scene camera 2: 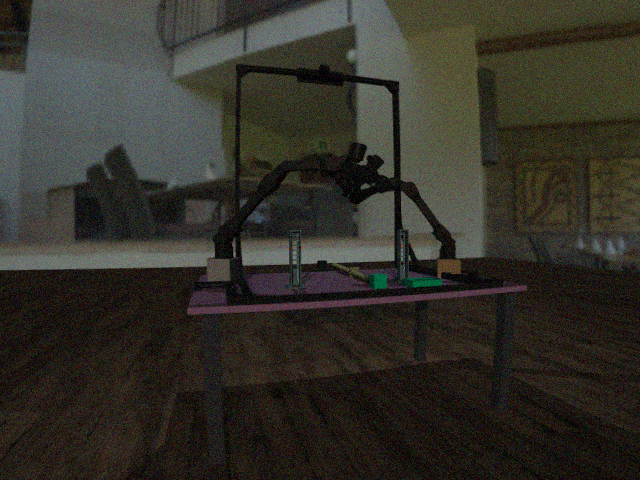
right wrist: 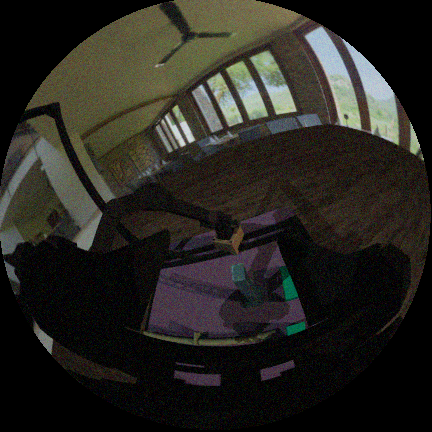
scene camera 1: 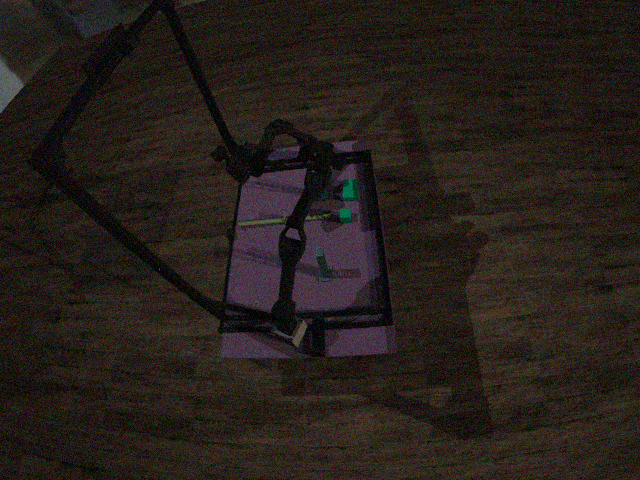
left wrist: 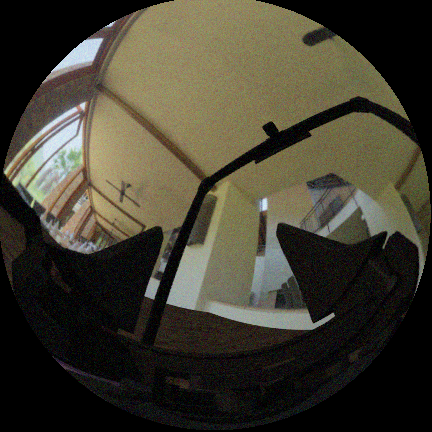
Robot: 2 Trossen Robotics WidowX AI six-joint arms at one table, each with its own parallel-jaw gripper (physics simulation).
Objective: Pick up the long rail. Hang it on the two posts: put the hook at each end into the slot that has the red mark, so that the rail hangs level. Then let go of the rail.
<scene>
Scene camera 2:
my right gripper: 392,185
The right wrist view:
my right gripper: 225,236
long rail: 196,340, on the table
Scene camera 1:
my left gripper: 217,160
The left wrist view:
my left gripper: 220,230
</scene>
